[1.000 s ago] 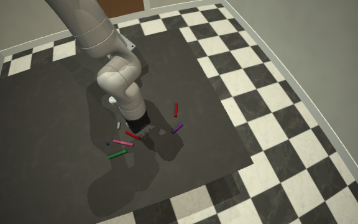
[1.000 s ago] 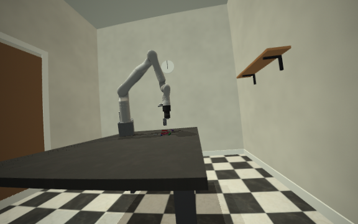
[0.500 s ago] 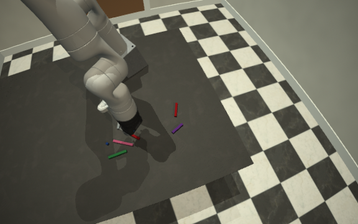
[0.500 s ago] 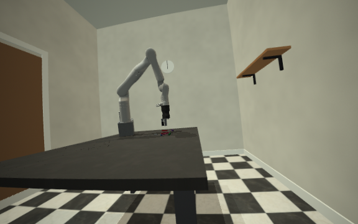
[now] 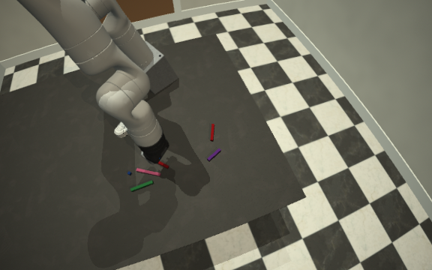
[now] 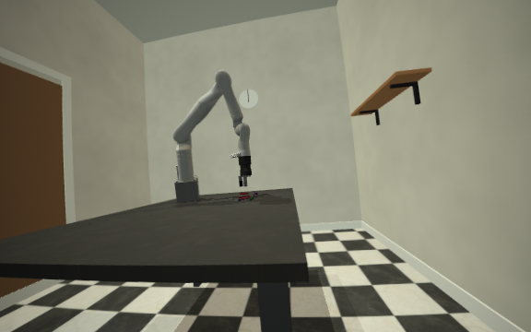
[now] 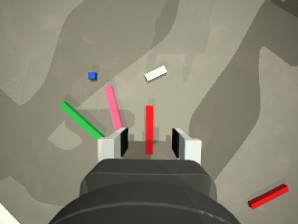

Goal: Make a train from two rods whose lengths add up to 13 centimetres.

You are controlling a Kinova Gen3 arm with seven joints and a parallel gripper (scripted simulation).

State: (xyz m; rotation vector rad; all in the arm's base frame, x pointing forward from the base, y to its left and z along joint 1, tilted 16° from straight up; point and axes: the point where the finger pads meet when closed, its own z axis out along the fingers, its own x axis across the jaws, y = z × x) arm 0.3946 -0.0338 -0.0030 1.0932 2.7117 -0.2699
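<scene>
Right now the pink rod is 8 cm below my hand, 5 cm to the right of it and 2 cm ahead of it. The rest, counted from my hand: green rod: 8 cm to the right, 8 cm below, 7 cm ahead; short grey rod: 8 cm below, 6 cm behind, 5 cm to the right; small blue rod: 12 cm to the right, 8 cm below, 1 cm ahead.
</scene>
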